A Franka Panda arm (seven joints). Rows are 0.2 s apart.
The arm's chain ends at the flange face. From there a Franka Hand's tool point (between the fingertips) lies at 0.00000 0.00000 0.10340 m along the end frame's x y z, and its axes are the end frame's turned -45 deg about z.
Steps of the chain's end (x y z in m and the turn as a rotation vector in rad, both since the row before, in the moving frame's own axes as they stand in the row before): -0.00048, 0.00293, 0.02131, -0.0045, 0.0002, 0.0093; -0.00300, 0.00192, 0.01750, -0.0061, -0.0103, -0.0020; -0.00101, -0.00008, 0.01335, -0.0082, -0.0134, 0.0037
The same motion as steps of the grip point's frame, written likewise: -0.00273, 0.00207, 0.02131, -0.0033, -0.0030, 0.0093; -0.00468, -0.00107, 0.01749, 0.0030, -0.0116, -0.0020; -0.00224, -0.00115, 0.01334, 0.0037, -0.0153, 0.0037
